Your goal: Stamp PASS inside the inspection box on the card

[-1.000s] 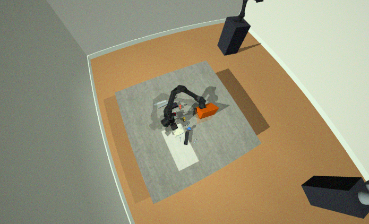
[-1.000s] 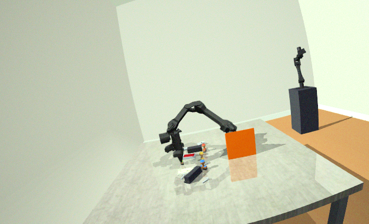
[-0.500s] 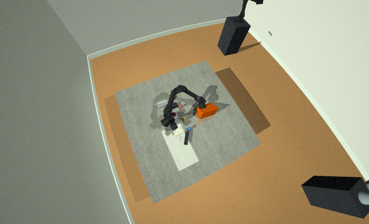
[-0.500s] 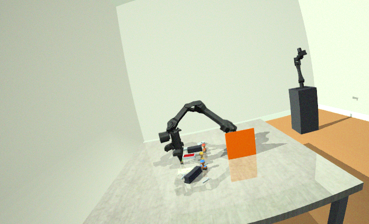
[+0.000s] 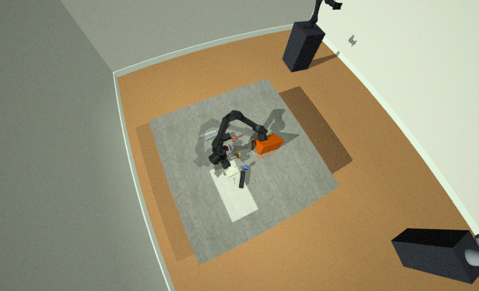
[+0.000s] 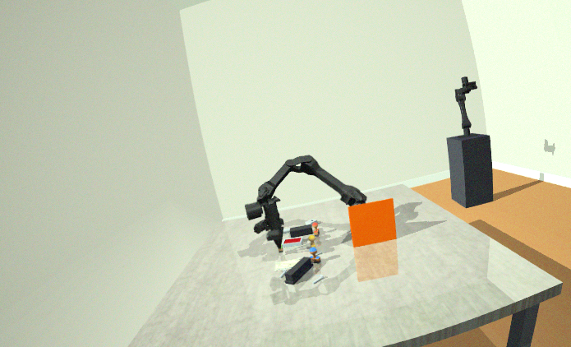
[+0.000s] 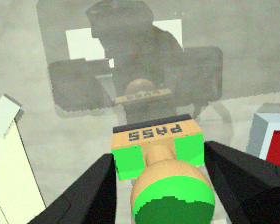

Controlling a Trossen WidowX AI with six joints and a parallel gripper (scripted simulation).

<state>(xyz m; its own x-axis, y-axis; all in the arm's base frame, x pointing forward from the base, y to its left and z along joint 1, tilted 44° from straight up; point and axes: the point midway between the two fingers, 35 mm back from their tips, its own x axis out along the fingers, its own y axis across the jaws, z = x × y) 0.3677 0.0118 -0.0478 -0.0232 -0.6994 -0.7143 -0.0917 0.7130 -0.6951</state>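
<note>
Right now my gripper tip is 90 mm to the left of the red ink pad, 40 mm past it and 30 mm above it. Round my gripper tip: yellow stamp (140 mm behind, 20 mm below); green-knobbed stamp (right at my gripper tip); pale card (110 mm to the left, 40 mm below, 40 mm behind).
</note>
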